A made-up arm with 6 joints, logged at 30 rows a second.
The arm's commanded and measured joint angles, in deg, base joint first. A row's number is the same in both.
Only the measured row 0 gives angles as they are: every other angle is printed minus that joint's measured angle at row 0.
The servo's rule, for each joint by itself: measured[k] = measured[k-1] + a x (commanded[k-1-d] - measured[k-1]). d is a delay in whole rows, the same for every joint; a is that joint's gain. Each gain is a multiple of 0.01, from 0.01 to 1. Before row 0 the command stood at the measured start. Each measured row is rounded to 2 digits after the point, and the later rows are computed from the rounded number. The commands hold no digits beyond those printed.
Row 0, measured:
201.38, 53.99, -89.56, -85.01, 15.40, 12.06
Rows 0 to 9, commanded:
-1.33, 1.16, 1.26, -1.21, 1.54, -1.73
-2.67, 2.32, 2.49, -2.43, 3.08, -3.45
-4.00, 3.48, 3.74, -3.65, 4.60, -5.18
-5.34, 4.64, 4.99, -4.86, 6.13, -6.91
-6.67, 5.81, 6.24, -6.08, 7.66, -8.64
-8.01, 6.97, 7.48, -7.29, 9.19, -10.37
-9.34, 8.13, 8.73, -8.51, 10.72, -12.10
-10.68, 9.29, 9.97, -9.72, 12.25, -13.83
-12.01, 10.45, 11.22, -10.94, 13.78, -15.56
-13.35, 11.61, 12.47, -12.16, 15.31, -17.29
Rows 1 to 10, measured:
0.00, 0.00, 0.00, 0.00, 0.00, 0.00
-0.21, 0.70, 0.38, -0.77, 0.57, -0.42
-0.60, 1.67, 1.01, -1.83, 1.50, -1.15
-1.14, 2.76, 1.83, -2.99, 2.65, -2.12
-1.81, 3.89, 2.78, -4.19, 3.94, -3.27
-2.59, 5.04, 3.82, -5.40, 5.32, -4.56
-3.46, 6.20, 4.92, -6.61, 6.75, -5.95
-4.40, 7.36, 6.06, -7.83, 8.22, -7.43
-5.40, 8.52, 7.23, -9.04, 9.71, -8.97
-6.46, 9.68, 8.43, -10.26, 11.22, -10.55
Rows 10 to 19, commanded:
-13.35, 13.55, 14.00, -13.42, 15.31, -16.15
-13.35, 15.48, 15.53, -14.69, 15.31, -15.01
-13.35, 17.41, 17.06, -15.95, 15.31, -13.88
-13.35, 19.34, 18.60, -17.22, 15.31, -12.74
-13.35, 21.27, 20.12, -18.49, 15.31, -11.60
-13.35, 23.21, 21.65, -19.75, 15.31, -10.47
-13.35, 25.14, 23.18, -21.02, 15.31, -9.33
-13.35, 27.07, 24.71, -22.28, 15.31, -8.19
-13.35, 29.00, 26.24, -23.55, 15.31, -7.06
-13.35, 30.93, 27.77, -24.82, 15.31, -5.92
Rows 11 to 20, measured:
-7.56, 10.84, 9.64, -11.48, 12.73, -12.17
-8.49, 12.47, 10.95, -12.72, 13.68, -13.13
-9.27, 14.28, 12.32, -13.98, 14.28, -13.58
-9.92, 16.16, 13.74, -15.24, 14.66, -13.65
-10.47, 18.07, 15.20, -16.51, 14.90, -13.43
-10.93, 19.99, 16.68, -17.78, 15.05, -12.99
-11.32, 21.92, 18.17, -19.04, 15.15, -12.39
-11.64, 23.85, 19.67, -20.31, 15.21, -11.66
-11.91, 25.78, 21.18, -21.57, 15.25, -10.83
-12.14, 27.71, 22.70, -22.84, 15.27, -9.93

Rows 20 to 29, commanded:
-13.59, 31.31, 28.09, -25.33, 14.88, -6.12
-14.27, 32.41, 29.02, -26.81, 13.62, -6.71
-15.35, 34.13, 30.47, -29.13, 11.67, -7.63
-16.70, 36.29, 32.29, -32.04, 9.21, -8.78
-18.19, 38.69, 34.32, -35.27, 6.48, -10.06
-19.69, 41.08, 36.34, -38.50, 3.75, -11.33
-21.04, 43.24, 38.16, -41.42, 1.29, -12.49
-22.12, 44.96, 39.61, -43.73, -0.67, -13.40
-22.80, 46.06, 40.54, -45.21, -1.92, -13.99
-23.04, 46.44, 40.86, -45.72, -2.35, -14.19
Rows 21 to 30, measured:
-12.33, 29.64, 24.22, -24.11, 15.28, -8.97
-12.53, 30.64, 25.38, -24.89, 15.13, -8.29
-12.81, 31.70, 26.47, -26.12, 14.57, -7.91
-13.22, 33.16, 27.67, -28.05, 13.50, -7.84
-13.78, 35.04, 29.06, -30.60, 11.91, -8.07
-14.49, 37.23, 30.64, -33.59, 9.90, -8.55
-15.32, 39.54, 32.35, -36.73, 7.62, -9.22
-16.24, 41.76, 34.09, -39.73, 5.28, -10.00
-17.18, 43.68, 35.75, -42.29, 3.08, -10.82
-18.08, 45.11, 37.19, -44.16, 1.23, -11.58

